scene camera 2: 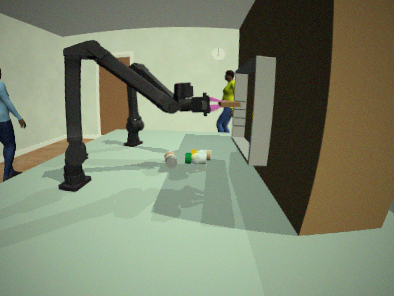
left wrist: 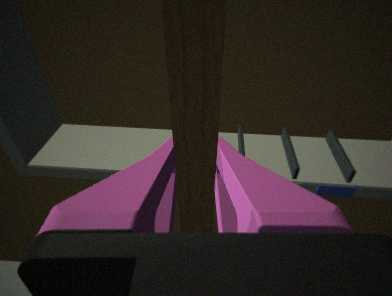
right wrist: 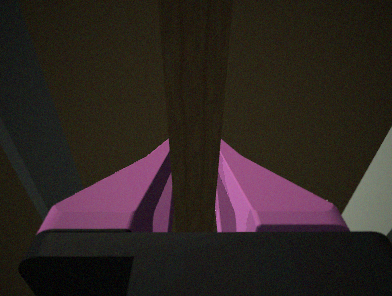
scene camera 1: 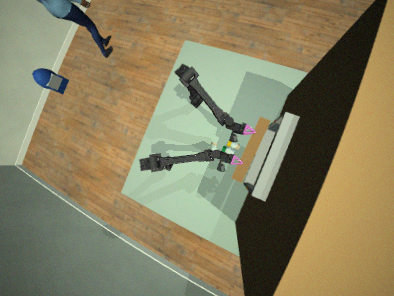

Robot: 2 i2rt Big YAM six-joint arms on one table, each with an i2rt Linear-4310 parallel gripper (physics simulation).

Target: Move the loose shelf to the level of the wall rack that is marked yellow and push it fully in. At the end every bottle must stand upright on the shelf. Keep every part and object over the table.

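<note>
The brown wooden shelf (scene camera 1: 251,148) hangs level in the air at the open front of the grey wall rack (scene camera 1: 272,155). My left gripper (scene camera 1: 251,130) is shut on the shelf's near edge toward its upper end, and my right gripper (scene camera 1: 238,160) is shut on it toward its lower end. In the side view the shelf (scene camera 2: 229,104) meets the rack (scene camera 2: 254,111) about halfway up. Both wrist views show the shelf edge (left wrist: 195,147) (right wrist: 195,147) between pink fingers. Three bottles (scene camera 2: 197,156) (scene camera 2: 170,158) lie on their sides on the table below. A yellow mark shows faintly inside the rack.
Dark rails (left wrist: 290,152) and a blue mark (left wrist: 328,190) line the rack's side wall. The dark wall (scene camera 1: 307,164) stands behind the rack. A person (scene camera 2: 226,101) stands beyond the table, and another (scene camera 1: 84,20) walks on the wooden floor.
</note>
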